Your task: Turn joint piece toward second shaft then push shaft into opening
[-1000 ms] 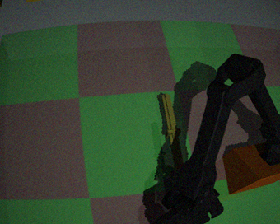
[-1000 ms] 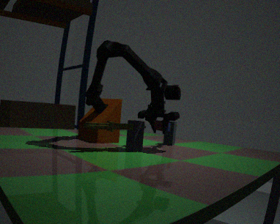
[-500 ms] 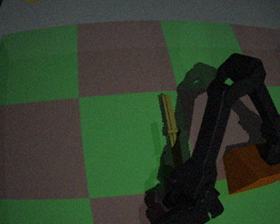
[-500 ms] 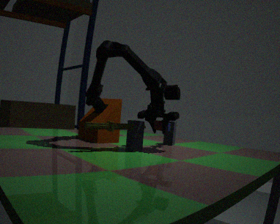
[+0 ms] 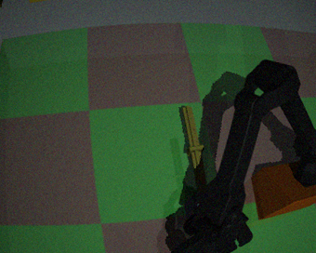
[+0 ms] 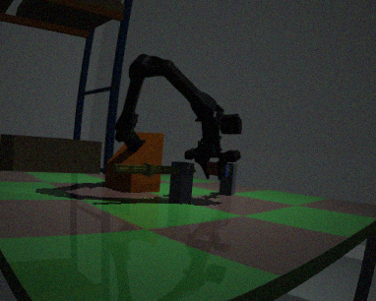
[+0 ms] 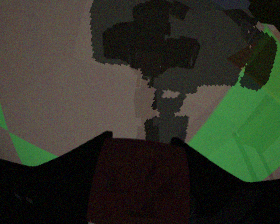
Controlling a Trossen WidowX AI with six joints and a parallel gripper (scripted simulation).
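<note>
Right now my gripper tip is 4 cm below the square joint piece and 1 cm to the right of it.
</note>
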